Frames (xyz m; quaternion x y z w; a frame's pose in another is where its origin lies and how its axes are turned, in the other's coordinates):
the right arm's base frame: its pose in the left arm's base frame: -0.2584 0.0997 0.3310 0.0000 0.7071 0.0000 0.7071
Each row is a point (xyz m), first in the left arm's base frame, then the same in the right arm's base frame.
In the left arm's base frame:
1: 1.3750 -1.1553 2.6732
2: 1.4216 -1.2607 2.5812
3: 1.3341 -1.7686 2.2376
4: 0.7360 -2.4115 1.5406
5: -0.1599 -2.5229 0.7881
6: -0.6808 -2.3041 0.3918
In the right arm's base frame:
1: -2.3422 -1.2550 1.6334
2: -2.2502 -1.3604 1.6800
3: -1.9066 -1.8683 1.5925
4: -1.2096 -2.5112 0.9944
5: -0.4571 -2.6226 0.0985
6: -0.0608 -2.4038 -0.4224

